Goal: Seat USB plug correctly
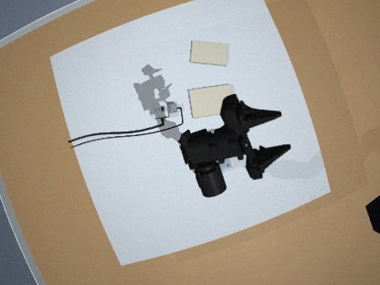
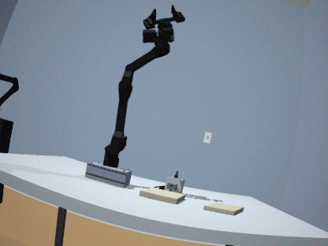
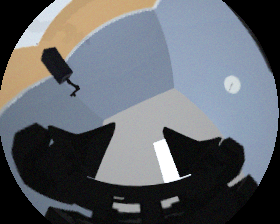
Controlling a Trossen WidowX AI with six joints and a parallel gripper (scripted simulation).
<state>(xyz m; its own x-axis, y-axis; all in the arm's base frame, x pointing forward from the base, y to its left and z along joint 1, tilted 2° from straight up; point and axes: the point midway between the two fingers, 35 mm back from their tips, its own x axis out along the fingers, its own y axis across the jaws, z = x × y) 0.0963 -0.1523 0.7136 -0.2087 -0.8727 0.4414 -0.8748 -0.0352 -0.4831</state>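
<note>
The USB plug is 25 cm ahead of my gripper tip, 22 cm to the left of it and 71 cm below it.
</note>
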